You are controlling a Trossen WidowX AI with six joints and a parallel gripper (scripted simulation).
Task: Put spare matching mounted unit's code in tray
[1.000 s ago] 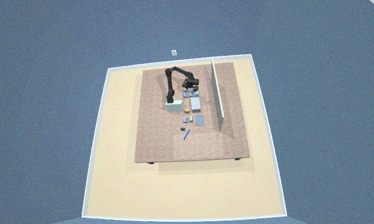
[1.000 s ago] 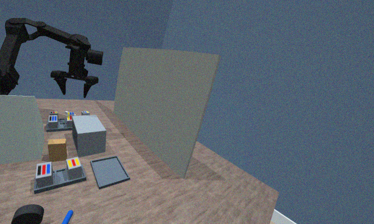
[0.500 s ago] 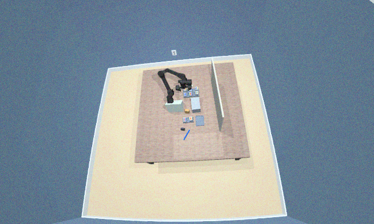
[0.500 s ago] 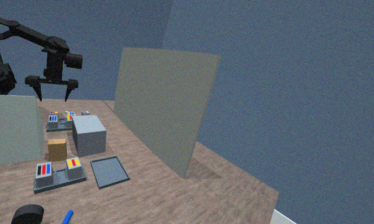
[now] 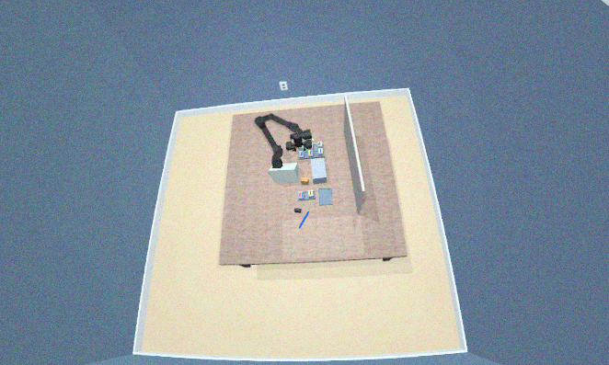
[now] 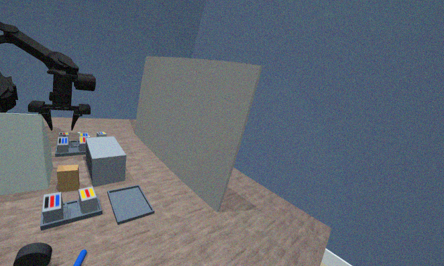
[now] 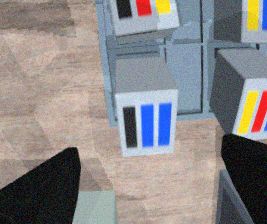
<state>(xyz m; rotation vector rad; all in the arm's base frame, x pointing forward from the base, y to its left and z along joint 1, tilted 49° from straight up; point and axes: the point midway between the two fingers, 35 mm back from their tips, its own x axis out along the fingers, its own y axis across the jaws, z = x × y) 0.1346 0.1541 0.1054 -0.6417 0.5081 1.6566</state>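
Right now my gripper tip is 50 mm above the grey spare block. The rest, counted from my gripper tip: holder 70 mm ahead, 330 mm to the right, 90 mm below; then flat grey tray 210 mm ahead, 320 mm to the right, 90 mm below; then grey panel 390 mm ahead, 100 mm to the right, 130 mm above.
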